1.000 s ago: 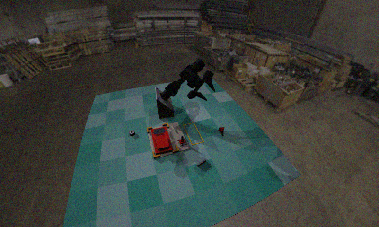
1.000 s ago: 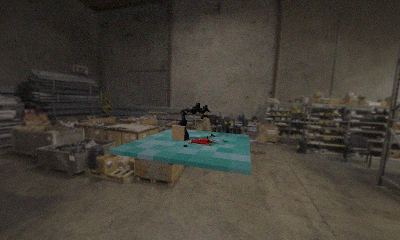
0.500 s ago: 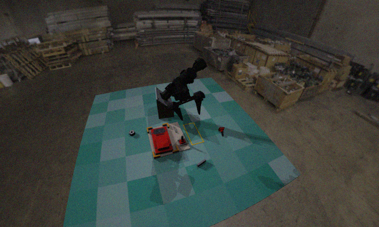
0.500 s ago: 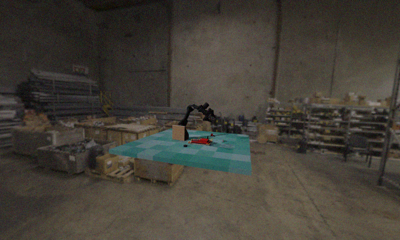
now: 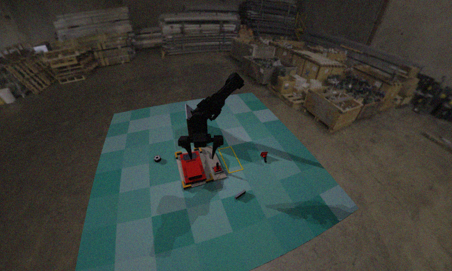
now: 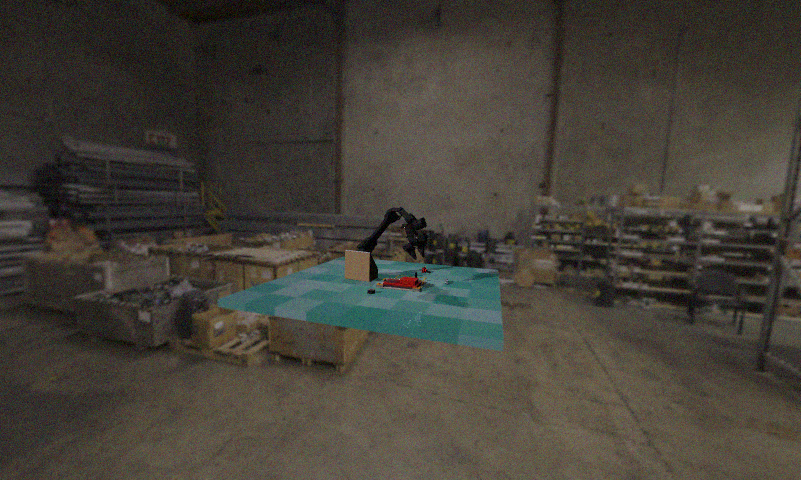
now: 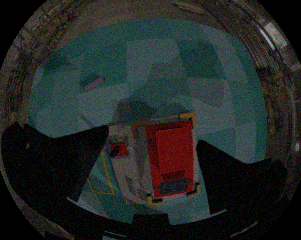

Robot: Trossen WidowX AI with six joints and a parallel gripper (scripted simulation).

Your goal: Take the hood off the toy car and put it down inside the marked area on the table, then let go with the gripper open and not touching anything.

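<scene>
My gripper tip is 5 cm past the red hood, 4 cm to the left of it and 12 cm above it. Also, from my gripper tip: dark wheel: 23 cm behind, 21 cm to the right, 16 cm below.
</scene>
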